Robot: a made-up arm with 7 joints.
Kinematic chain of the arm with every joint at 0, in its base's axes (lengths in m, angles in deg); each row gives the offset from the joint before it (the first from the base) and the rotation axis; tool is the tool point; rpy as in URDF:
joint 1: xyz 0 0 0.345 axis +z
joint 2: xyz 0 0 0 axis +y
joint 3: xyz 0 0 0.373 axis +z
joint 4: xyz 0.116 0 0 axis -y
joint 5: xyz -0.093 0 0.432 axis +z
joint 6: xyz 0 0 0 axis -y
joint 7: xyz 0.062 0 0 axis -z
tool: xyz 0 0 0 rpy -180 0 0
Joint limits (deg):
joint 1: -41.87..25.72
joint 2: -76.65..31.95
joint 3: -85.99..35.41
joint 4: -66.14..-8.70
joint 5: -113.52..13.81
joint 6: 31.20..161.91
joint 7: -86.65..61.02
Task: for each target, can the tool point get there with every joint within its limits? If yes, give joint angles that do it. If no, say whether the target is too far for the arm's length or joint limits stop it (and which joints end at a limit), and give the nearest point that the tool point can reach.
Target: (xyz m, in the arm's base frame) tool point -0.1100 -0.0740 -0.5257
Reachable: no: joint limits stop it (at a limit: joint 2, joint 3, joint 4, joint 6) | nearest point -0.6610 -0.4447 0.4787 | short by 1.204 m
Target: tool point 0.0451 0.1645 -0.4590
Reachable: no: joint limits stop it (at a limit: joint 1, joint 2, joint 4, joint 6) | nearest point 0.6193 0.4379 0.5825 | short by 1.220 m
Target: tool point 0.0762 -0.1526 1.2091
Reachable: yes | joints -23.56 0.62 -53.21 -18.36 -57.74 127.24 -4.44
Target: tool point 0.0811 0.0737 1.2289
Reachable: yes | joints 3.92 -15.98 13.02 -36.27 -91.03 83.30 -19.28
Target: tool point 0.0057 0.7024 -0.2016
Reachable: no: joint limits stop it (at a limit: joint 1, joint 2, joint 3, joint 4, joint 6) | nearest point -0.5400 0.6054 0.5665 | short by 0.947 m
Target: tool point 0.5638 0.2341 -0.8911
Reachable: no: too far | nearest point 0.7028 0.2918 0.5744 | short by 1.473 m
